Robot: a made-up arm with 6 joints. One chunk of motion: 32 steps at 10 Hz.
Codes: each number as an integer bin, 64 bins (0 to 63) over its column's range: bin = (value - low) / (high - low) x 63, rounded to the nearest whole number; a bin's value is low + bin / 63 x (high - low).
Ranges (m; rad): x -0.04..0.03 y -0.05..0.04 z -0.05..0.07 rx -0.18..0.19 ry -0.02..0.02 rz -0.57..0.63
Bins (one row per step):
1: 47 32 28 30 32 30
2: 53 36 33 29 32 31
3: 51 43 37 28 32 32
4: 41 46 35 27 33 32
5: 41 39 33 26 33 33
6: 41 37 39 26 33 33
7: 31 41 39 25 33 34
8: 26 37 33 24 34 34
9: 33 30 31 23 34 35
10: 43 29 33 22 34 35
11: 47 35 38 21 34 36
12: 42 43 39 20 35 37
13: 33 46 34 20 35 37
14: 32 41 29 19 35 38
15: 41 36 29 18 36 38
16: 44 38 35 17 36 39
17: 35 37 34 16 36 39
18: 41 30 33 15 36 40
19: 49 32 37 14 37 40
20: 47 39 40 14 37 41
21: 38 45 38 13 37 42
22: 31 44 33 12 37 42
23: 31 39 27 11 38 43
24: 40 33 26 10 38 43
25: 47 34 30 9 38 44
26: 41 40 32 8 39 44
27: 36 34 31 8 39 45
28: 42 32 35 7 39 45
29: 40 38 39 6 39 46
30: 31 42 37 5 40 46
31: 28 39 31 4 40 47
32: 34 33 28 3 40 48
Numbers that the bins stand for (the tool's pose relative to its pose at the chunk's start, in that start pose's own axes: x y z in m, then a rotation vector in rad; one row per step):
1: 0.0122 -0.0043 0.0033 -0.0038 0.0003 0.0014
2: 0.0189 0.0014 0.0129 -0.0097 0.0003 0.0205
3: 0.0167 0.0114 0.0205 -0.0156 0.0003 0.0395
4: 0.0056 0.0157 0.0167 -0.0214 0.0010 0.0395
5: 0.0056 0.0057 0.0129 -0.0273 0.0010 0.0586
6: 0.0056 0.0029 0.0243 -0.0273 0.0010 0.0586
7: -0.0056 0.0086 0.0243 -0.0332 0.0010 0.0776
8: -0.0111 0.0029 0.0129 -0.0390 0.0016 0.0776
9: -0.0033 -0.0071 0.0090 -0.0449 0.0016 0.0967
10: 0.0078 -0.0086 0.0129 -0.0508 0.0016 0.0967
11: 0.0122 0.0000 0.0224 -0.0567 0.0016 0.1157
12: 0.0067 0.0114 0.0243 -0.0625 0.0022 0.1348
13: -0.0033 0.0157 0.0148 -0.0625 0.0022 0.1348
14: -0.0044 0.0086 0.0052 -0.0684 0.0022 0.1538
15: 0.0056 0.0014 0.0052 -0.0743 0.0029 0.1538
16: 0.0089 0.0043 0.0167 -0.0802 0.0029 0.1729
17: -0.0011 0.0029 0.0148 -0.0860 0.0029 0.1729
18: 0.0056 -0.0071 0.0129 -0.0919 0.0029 0.1919
19: 0.0144 -0.0043 0.0205 -0.0978 0.0035 0.1919
20: 0.0122 0.0057 0.0262 -0.0978 0.0035 0.2110
21: 0.0022 0.0143 0.0224 -0.1037 0.0035 0.2300
22: -0.0056 0.0129 0.0129 -0.1095 0.0035 0.2300
23: -0.0056 0.0057 0.0014 -0.1154 0.0041 0.2490
24: 0.0044 -0.0029 -0.0005 -0.1213 0.0041 0.2490
25: 0.0122 -0.0014 0.0071 -0.1271 0.0041 0.2681
26: 0.0056 0.0071 0.0110 -0.1330 0.0048 0.2681
27: 0.0000 -0.0014 0.0090 -0.1330 0.0048 0.2871
28: 0.0067 -0.0043 0.0167 -0.1389 0.0048 0.2871
29: 0.0044 0.0043 0.0243 -0.1448 0.0048 0.3062
30: -0.0056 0.0100 0.0205 -0.1506 0.0054 0.3062
31: -0.0089 0.0057 0.0090 -0.1565 0.0054 0.3252
32: -0.0022 -0.0029 0.0033 -0.1624 0.0054 0.3443

